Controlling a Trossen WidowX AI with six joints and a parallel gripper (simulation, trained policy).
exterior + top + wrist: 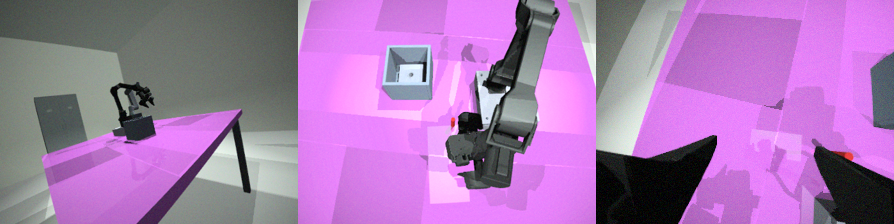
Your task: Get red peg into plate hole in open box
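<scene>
Right now my gripper tip is 160 mm above the red peg and 150 mm to the left of it. Round my gripper tip: plate (340 mm to the right, 160 mm below, 140 mm ahead).
</scene>
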